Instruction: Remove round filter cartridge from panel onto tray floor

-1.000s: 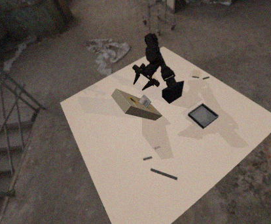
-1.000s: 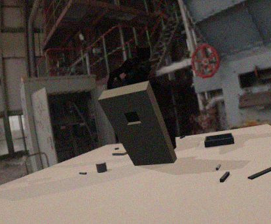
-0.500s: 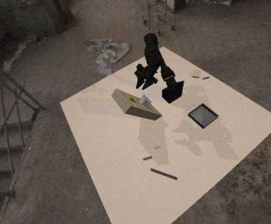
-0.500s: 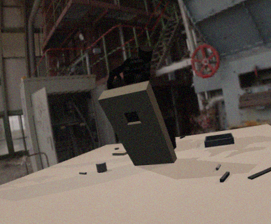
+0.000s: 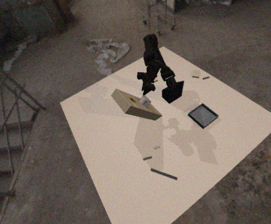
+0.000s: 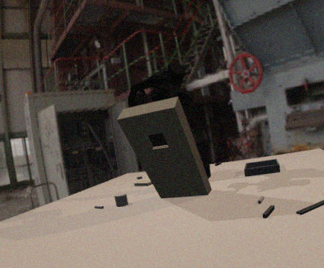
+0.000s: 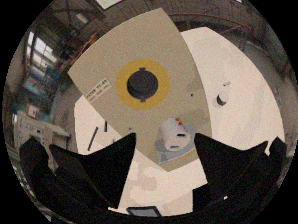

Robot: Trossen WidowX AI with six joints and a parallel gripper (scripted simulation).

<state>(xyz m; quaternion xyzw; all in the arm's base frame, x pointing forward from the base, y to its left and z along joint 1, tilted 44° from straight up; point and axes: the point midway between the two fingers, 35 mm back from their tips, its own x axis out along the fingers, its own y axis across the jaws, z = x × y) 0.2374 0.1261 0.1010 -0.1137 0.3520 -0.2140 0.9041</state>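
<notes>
Right now the filter cartridge is 8 cm below my gripper tip. The rest, counted from my gripper tip: dark tray 35 cm behind, 25 cm to the left, 25 cm below; then tan service panel 10 cm below, 5 cm ahead, 1 cm to the left.
</notes>
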